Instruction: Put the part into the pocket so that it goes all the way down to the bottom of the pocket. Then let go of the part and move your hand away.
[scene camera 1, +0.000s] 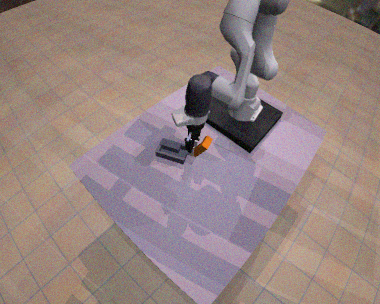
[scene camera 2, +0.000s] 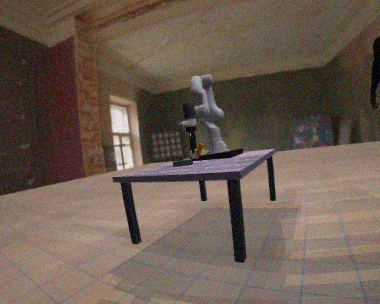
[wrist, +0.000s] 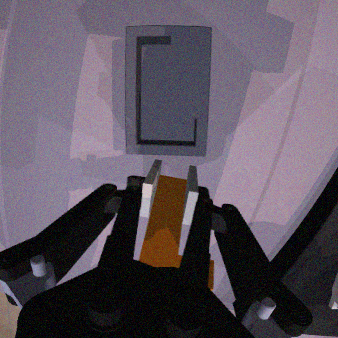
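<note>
The orange part (scene camera 1: 203, 146) (scene camera 2: 200, 149) (wrist: 167, 215) is held tilted between the fingers of my gripper (scene camera 1: 191, 146) (scene camera 2: 194, 154) (wrist: 173, 175). It slants upward toward the arm's base side in both scene views. The grey block with the L-shaped pocket (scene camera 1: 172, 151) (scene camera 2: 183, 163) (wrist: 200, 75) lies flat on the table. In the wrist view the block is ahead of the fingertips, and the part is outside the pocket. My gripper is shut on the part, beside the end of the block. The part's lower end is partly hidden by the fingers in scene camera 1.
The black base plate (scene camera 1: 250, 142) (scene camera 2: 232, 153) of the arm stands on the table (scene camera 1: 215, 260) (scene camera 2: 175, 176), behind the part and the block. Patchy shadows cover the table top. The table's edges lie well away from the block.
</note>
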